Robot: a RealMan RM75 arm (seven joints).
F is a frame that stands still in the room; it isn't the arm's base.
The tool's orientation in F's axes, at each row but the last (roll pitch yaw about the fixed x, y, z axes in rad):
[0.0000, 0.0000, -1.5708]
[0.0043, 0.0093, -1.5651]
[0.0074, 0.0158, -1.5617]
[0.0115, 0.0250, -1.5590]
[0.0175, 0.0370, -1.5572]
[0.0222, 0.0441, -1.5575]
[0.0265, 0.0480, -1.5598]
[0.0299, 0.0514, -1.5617]
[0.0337, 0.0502, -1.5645]
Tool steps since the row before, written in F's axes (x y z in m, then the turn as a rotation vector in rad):
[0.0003, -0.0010, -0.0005, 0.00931, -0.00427, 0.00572]
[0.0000, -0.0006, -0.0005, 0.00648, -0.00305, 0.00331]
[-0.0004, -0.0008, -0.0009, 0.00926, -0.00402, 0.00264]
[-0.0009, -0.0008, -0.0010, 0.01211, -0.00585, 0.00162]
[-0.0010, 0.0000, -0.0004, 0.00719, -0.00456, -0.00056]
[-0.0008, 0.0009, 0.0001, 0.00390, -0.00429, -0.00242]
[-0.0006, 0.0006, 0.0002, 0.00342, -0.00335, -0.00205]
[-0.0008, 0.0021, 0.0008, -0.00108, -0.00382, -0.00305]
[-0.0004, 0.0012, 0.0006, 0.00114, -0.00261, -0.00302]
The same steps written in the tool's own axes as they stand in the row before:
[0.0010, 0.0003, -0.0005, 0.00427, 0.00931, 0.00572]
[0.0006, 0.0000, -0.0005, 0.00306, 0.00648, 0.00331]
[0.0008, -0.0004, -0.0009, 0.00406, 0.00924, 0.00264]
[0.0008, -0.0009, -0.0010, 0.00595, 0.01206, 0.00163]
[0.0000, -0.0010, -0.0004, 0.00467, 0.00712, -0.00051]
[-0.0009, -0.0008, 0.0001, 0.00444, 0.00379, -0.00231]
[-0.0006, -0.0006, 0.0002, 0.00348, 0.00333, -0.00197]
[-0.0021, -0.0008, 0.0007, 0.00396, -0.00120, -0.00282]
[-0.0012, -0.0004, 0.0006, 0.00277, 0.00103, -0.00292]

